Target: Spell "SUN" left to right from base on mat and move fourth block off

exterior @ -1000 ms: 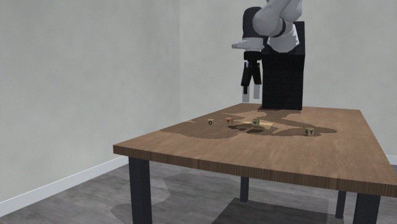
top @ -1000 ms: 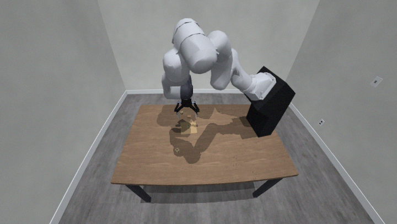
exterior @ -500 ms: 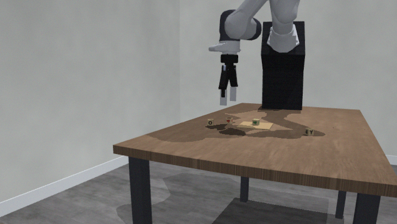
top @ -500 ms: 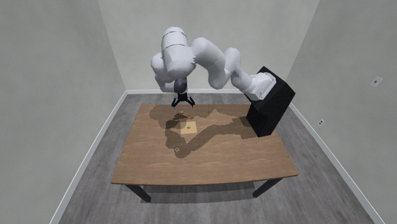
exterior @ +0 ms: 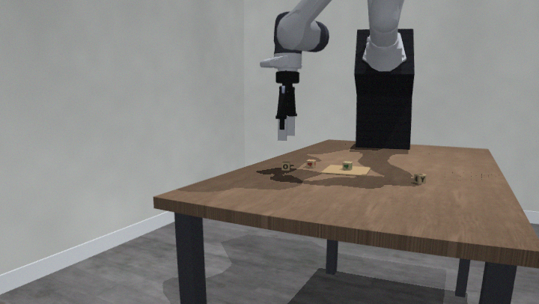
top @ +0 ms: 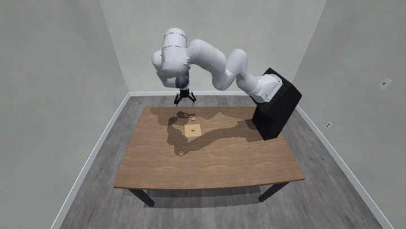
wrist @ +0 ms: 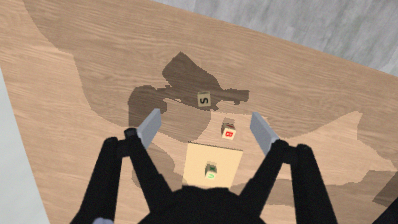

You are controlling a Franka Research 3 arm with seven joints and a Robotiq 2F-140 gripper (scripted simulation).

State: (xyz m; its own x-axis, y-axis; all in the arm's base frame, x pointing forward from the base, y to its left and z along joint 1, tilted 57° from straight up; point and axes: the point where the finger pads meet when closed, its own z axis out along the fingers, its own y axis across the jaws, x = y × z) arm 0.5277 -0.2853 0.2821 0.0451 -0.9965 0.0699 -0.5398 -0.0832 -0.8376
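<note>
Now: hand 100 mm above the S block. The rest, counted from my hand: U block: 40 mm behind, 190 mm to the left, 100 mm below; then tan mat: 40 mm behind, 190 mm to the left, 110 mm below.
</note>
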